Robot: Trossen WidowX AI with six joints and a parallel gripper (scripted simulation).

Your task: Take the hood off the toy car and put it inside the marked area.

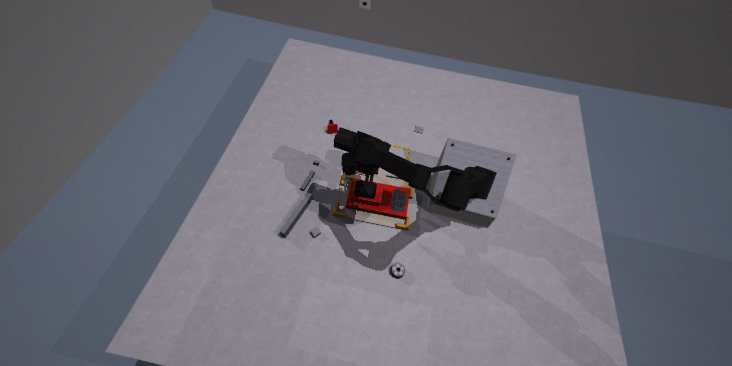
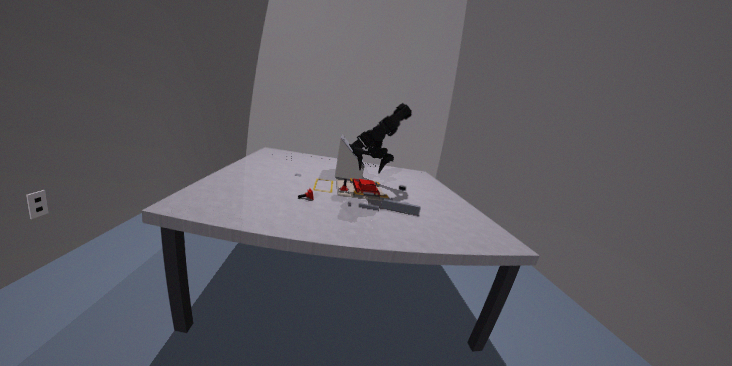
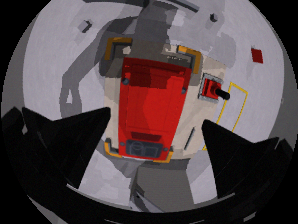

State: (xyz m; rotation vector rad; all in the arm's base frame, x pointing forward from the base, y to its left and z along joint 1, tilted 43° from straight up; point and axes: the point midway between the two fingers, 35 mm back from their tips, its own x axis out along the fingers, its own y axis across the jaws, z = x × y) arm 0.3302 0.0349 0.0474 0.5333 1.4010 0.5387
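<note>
My gripper tip is now 1 cm past the red hood and 6 cm above it. The rest, counted from my gripper tip: wheel (14 cm behind, 23 cm to the left, 9 cm below).
</note>
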